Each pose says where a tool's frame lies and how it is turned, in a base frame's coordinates. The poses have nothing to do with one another.
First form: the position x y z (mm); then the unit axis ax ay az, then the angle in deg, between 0 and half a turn.
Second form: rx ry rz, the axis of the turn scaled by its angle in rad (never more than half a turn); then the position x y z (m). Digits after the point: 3 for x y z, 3 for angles.
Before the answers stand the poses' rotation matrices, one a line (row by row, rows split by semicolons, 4 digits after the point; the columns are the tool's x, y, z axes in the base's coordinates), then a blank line. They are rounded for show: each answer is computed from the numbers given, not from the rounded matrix.
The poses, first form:
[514, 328, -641, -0.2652, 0.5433, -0.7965, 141.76]
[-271, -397, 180, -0.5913, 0.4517, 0.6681, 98.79]
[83, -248, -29, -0.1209, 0.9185, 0.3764, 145.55]
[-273, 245, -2, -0.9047, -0.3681, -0.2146, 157.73]
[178, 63, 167, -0.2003, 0.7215, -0.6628, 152.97]
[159, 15, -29, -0.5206, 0.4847, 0.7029, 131.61]
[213, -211, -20, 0.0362, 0.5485, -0.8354, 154.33]
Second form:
-0.6598 0.2357 0.7135; -0.7503 -0.2584 -0.6085; 0.0409 -0.9368 0.3474
0.2502 -0.9681 -0.0090; 0.3523 0.0824 0.9322; -0.9018 -0.2365 0.3617
-0.7979 -0.4156 0.4366; 0.0103 0.7148 0.6992; -0.6026 0.5625 -0.5661
0.6505 0.7225 0.2343; 0.5599 -0.6645 0.4949; 0.5133 -0.1908 -0.8367
-0.8149 0.0280 0.5789; -0.5745 0.0935 -0.8132; -0.0769 -0.9952 -0.0601
-0.2131 -0.9454 -0.2465; 0.1057 -0.2731 0.9562; -0.9713 0.1777 0.1581
-0.8988 0.3996 0.1801; -0.3241 -0.3293 -0.8868; -0.2951 -0.8555 0.4255

[-0.656, 1.344, -1.971, 0.514, 0.328, -0.641]
[-1.020, 0.779, 1.152, -0.271, -0.397, 0.180]
[-0.307, 2.333, 0.956, 0.083, -0.248, -0.029]
[-2.491, -1.013, -0.591, -0.273, 0.245, -0.002]
[-0.535, 1.926, -1.770, 0.178, 0.063, 0.167]
[-1.196, 1.113, 1.615, 0.159, 0.015, -0.029]
[0.098, 1.477, -2.250, 0.213, -0.211, -0.020]

